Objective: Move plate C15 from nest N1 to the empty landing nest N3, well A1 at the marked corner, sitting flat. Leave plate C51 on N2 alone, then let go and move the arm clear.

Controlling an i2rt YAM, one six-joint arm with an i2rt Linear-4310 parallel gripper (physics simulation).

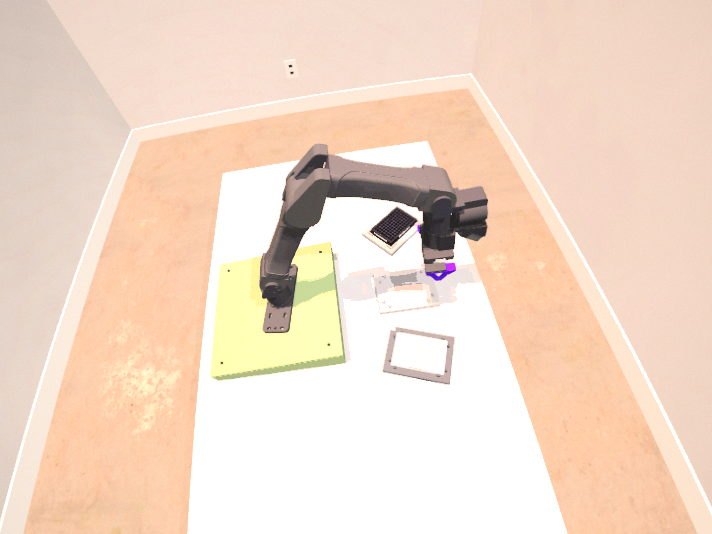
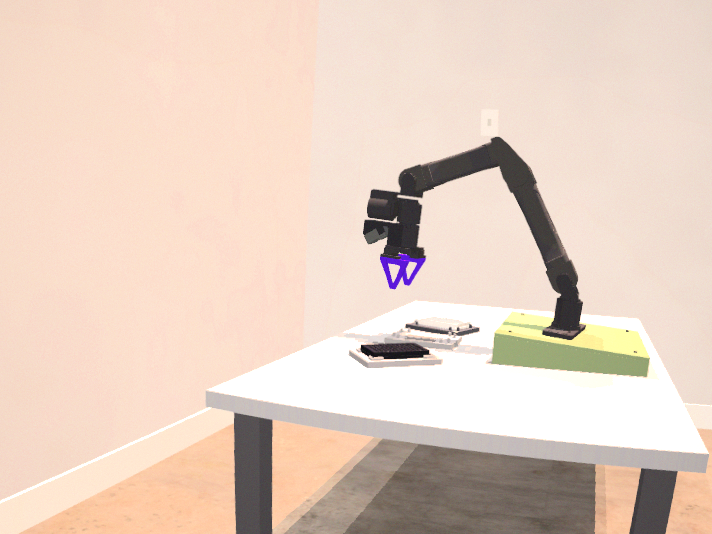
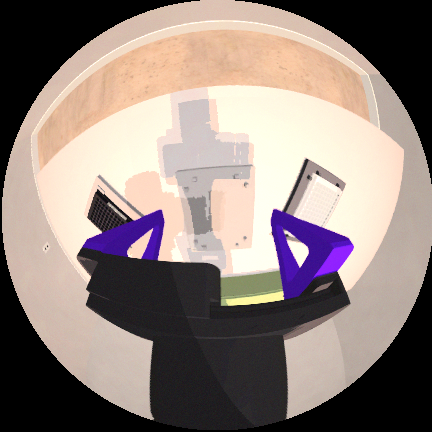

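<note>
My gripper (image 1: 430, 253) (image 2: 400, 285) (image 3: 217, 214) is open, with nothing between its purple fingers. It hangs high over the empty white nest (image 1: 402, 300) (image 2: 431, 340) (image 3: 232, 200), which has small corner pegs. A black well plate (image 1: 393, 225) (image 2: 394, 350) (image 3: 106, 212) lies in a white nest (image 1: 376, 238) (image 2: 402, 362) (image 3: 112, 191) on one side. A white plate (image 1: 419, 352) (image 2: 442, 323) (image 3: 320, 200) lies in a dark grey nest (image 1: 389, 356) (image 2: 468, 329) (image 3: 300, 182) on the other side. Plate and nest labels and the A1 corner mark are not readable.
The arm's base stands on a yellow-green block (image 1: 247, 339) (image 2: 569, 365) beside the nests. Everything stands on a white table (image 1: 345, 448) (image 2: 322, 390). The arm's shadow falls across the empty nest. Walls stand beyond the table.
</note>
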